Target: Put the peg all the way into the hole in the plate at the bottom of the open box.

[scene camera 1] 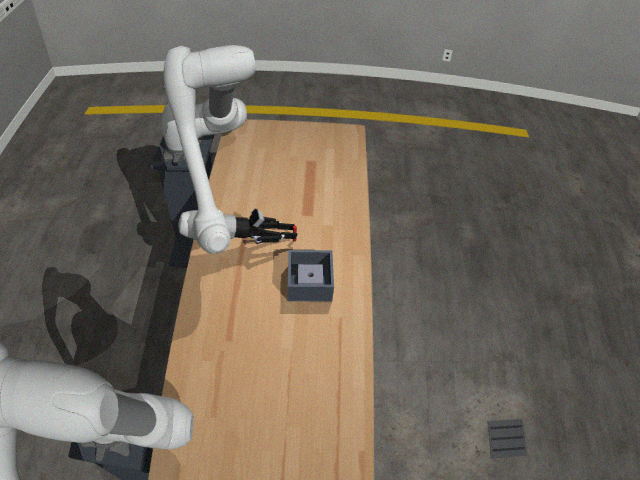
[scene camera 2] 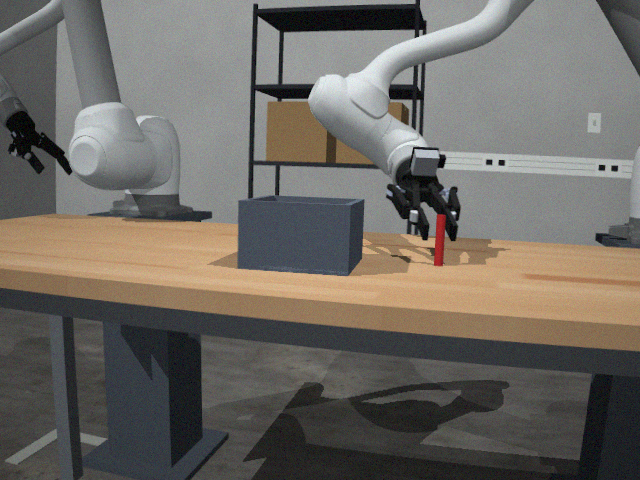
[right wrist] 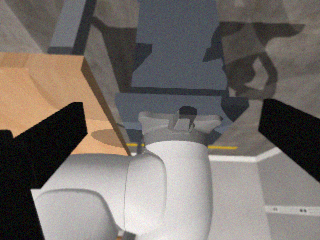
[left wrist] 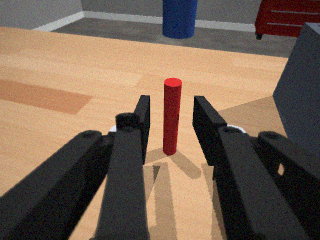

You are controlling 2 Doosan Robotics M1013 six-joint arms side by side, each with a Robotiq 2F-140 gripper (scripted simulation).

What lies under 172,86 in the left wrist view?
A red peg.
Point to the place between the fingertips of the left gripper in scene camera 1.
295,231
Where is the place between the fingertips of the left gripper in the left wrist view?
At 171,110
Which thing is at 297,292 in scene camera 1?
A grey box.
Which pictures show the left gripper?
Scene camera 1, scene camera 2 and the left wrist view only.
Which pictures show the right gripper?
Scene camera 2 and the right wrist view only.
